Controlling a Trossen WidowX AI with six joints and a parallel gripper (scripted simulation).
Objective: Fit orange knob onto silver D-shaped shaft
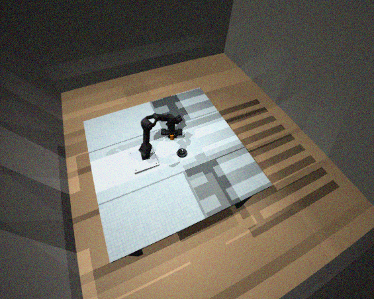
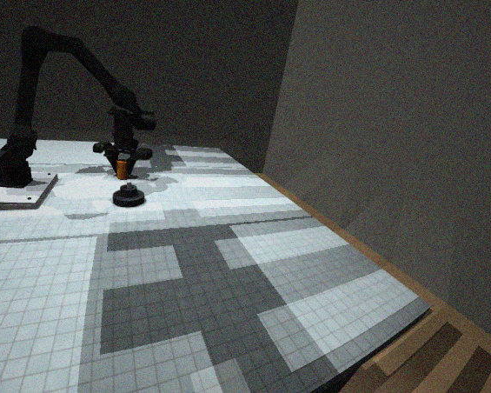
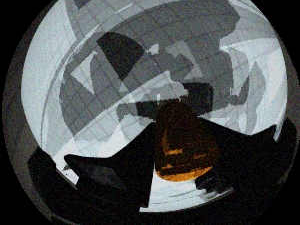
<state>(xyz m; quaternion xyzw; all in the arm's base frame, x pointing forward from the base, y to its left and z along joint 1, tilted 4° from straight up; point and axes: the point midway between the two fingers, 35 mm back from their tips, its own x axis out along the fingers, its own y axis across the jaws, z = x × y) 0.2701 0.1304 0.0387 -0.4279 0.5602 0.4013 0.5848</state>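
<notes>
Now: the dark round pedestal 180 mm to the right of my gripper tip, 40 mm ahead of it and 20 mm above it. Also, from my gripper tip: orange knob: 30 mm above.
</notes>
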